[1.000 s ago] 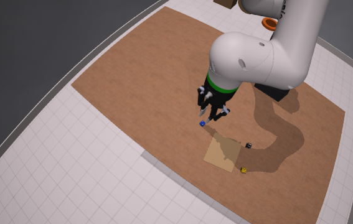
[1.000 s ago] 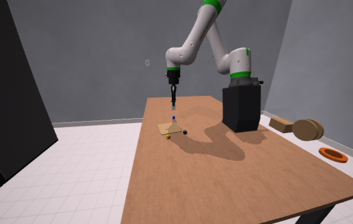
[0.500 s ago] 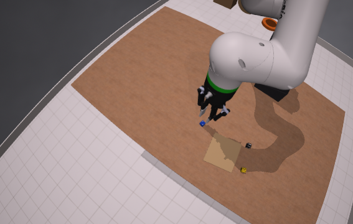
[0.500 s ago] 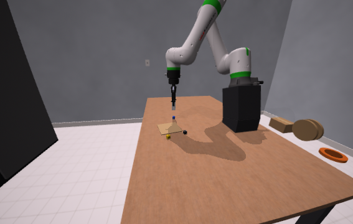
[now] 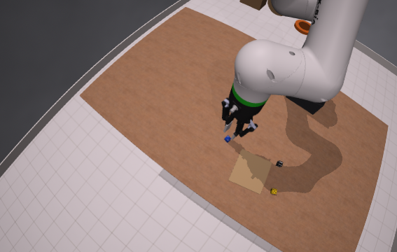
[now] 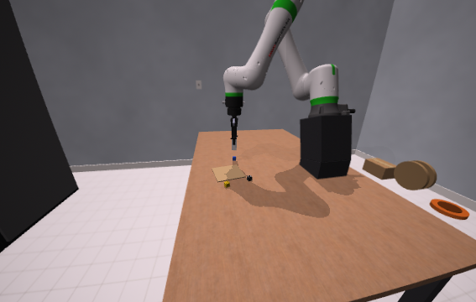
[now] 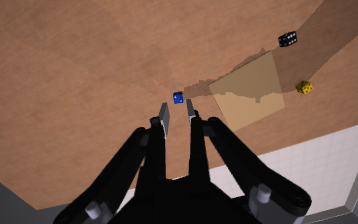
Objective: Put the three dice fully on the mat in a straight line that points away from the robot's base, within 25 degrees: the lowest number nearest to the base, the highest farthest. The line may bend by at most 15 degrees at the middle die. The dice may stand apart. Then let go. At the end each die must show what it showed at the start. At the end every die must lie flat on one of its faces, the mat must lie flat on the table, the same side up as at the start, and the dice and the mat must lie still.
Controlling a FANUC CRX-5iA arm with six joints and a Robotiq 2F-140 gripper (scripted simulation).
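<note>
Right now my hand is 9 cm above the blue die. Round my hand: yellow die (7 cm ahead, 27 cm to the left, 9 cm below); tan mat (5 cm ahead, 15 cm to the left, 10 cm below); black die (4 cm behind, 24 cm to the left, 9 cm below).
</note>
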